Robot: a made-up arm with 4 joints.
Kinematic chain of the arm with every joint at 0, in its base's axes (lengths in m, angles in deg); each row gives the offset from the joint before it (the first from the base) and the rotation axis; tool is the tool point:
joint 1: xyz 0 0 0.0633 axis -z
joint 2: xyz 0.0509 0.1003 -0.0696 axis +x
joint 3: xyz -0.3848 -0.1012 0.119 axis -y
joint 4: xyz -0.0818 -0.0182 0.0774 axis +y
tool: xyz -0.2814 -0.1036 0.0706
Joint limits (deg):
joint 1: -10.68..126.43
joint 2: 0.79..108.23
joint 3: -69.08..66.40
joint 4: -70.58..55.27
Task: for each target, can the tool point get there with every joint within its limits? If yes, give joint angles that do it. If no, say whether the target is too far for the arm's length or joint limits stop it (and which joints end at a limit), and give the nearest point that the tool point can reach.
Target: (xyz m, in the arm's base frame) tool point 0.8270 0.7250 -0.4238
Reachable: no: too far | nearest point 0.5281 0.5197 -0.2358 | short by 0.408 m
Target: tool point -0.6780 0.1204 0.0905
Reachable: yes | joints 40.66 48.95 -32.34 -9.25
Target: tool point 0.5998 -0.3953 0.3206
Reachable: no: joint limits stop it (at a limit: joint 1, joint 3, joint 4) | nearest point -0.0143 -0.3220 0.2194 | short by 0.627 m
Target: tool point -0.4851 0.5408 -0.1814
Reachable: yes | joints 51.72 62.21 39.02 8.91
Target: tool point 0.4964 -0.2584 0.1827
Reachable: no: joint limits stop it (at a limit: joint 1, joint 2, joint 3) | nearest point 0.4366 0.0312 -0.1645 | short by 0.456 m
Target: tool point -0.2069 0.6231 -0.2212
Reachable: yes | joints 77.89 87.22 -28.00 -54.93
